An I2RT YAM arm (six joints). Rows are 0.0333 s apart.
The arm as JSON. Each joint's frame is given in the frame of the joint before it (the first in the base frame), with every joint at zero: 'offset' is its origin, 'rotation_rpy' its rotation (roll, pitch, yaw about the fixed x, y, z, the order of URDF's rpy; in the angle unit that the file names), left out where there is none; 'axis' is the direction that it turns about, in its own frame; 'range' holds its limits. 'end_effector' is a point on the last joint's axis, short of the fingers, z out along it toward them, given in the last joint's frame.
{
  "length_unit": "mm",
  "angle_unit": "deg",
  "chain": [
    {
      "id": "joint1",
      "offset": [
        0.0,
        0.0,
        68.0
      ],
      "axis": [
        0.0,
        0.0,
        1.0
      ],
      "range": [
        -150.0,
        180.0
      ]
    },
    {
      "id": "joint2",
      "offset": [
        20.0,
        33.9,
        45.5
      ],
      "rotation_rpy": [
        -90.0,
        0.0,
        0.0
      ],
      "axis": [
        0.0,
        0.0,
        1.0
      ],
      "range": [
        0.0,
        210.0
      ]
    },
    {
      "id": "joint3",
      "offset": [
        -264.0,
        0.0,
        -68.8
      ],
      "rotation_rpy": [
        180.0,
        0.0,
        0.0
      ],
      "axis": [
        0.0,
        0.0,
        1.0
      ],
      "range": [
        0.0,
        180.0
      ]
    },
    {
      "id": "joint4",
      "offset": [
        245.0,
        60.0,
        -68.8
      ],
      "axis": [
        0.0,
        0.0,
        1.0
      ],
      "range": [
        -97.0,
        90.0
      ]
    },
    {
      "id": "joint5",
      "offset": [
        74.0,
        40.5,
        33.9
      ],
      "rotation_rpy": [
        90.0,
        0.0,
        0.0
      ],
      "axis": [
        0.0,
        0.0,
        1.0
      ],
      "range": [
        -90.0,
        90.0
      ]
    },
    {
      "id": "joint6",
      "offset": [
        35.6,
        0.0,
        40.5
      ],
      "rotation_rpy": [
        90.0,
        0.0,
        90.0
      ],
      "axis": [
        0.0,
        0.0,
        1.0
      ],
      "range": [
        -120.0,
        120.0
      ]
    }
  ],
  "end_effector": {
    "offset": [
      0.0,
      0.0,
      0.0
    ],
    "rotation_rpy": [
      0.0,
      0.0,
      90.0
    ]
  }
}
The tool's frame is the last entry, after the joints.
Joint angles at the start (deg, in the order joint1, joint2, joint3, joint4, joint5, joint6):
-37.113 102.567 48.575 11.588 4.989 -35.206
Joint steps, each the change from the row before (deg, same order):
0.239 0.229 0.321 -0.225 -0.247 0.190
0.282 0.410 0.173 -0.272 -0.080 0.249
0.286 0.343 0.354 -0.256 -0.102 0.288
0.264 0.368 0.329 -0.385 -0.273 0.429
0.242 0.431 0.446 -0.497 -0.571 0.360
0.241 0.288 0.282 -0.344 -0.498 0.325
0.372 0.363 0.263 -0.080 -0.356 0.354
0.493 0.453 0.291 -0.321 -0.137 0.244
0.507 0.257 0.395 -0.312 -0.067 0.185
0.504 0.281 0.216 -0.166 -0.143 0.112
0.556 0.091 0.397 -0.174 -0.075 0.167
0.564 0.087 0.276 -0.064 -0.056 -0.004
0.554 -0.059 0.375 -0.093 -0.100 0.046
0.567 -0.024 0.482 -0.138 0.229 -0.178
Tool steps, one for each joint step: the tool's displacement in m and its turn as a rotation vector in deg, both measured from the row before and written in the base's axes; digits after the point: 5 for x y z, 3 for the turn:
0.00189 0.00061 -0.00012 0.315 -0.091 0.293
0.00149 0.00112 -0.00194 0.482 0.250 0.172
0.00210 0.00072 -0.00067 0.356 0.013 0.164
0.00187 0.00086 -0.00113 0.633 0.022 0.168
0.00219 0.00071 -0.00111 0.798 -0.014 0.404
0.00172 0.00099 -0.00084 0.664 -0.070 0.370
0.00238 0.00143 -0.00102 0.502 -0.159 0.377
0.00257 0.00207 -0.00175 0.491 0.232 0.418
0.00291 0.00191 -0.00009 0.240 0.036 0.423
0.00245 0.00228 -0.00088 0.276 0.087 0.524
0.00319 0.00216 0.00108 0.066 -0.210 0.489
0.00289 0.00243 0.00069 -0.037 -0.125 0.606
0.00313 0.00226 0.00200 -0.096 -0.345 0.592
0.00337 0.00200 0.00226 -0.434 -0.155 0.530

